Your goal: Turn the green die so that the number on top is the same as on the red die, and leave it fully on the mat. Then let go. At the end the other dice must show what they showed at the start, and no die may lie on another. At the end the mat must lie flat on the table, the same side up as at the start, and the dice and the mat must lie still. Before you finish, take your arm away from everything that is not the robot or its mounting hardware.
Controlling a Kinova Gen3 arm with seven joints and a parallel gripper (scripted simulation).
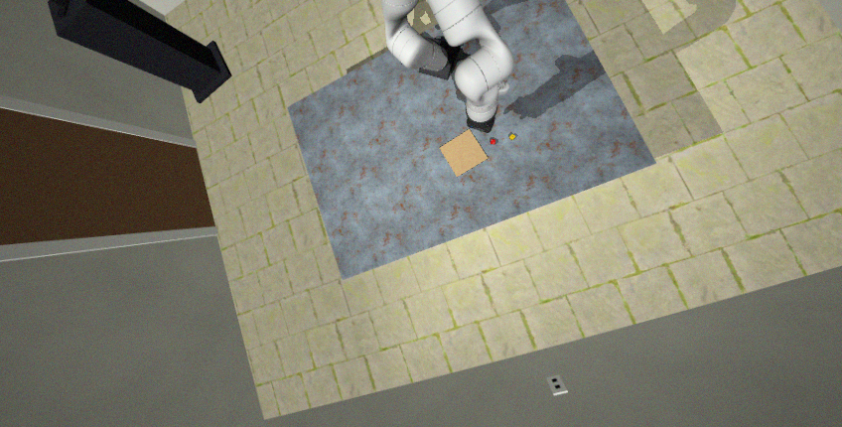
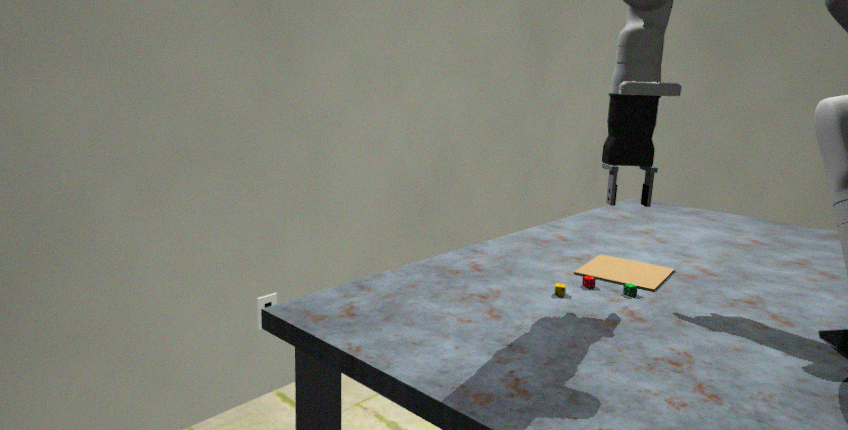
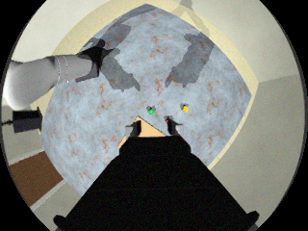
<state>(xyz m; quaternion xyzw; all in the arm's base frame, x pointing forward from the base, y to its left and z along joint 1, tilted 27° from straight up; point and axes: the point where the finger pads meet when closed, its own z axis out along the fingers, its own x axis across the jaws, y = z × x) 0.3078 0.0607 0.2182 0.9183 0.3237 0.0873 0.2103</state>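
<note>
Right now my hand is 16 cm above the green die, 2 cm to the right of it and 2 cm past it. From my hand the other things lie so: red die (16 cm below, 5 cm ahead, 2 cm to the left); tan mat (16 cm below, 9 cm to the right, 2 cm ahead); yellow die (16 cm below, 9 cm to the left, 7 cm ahead).
</note>
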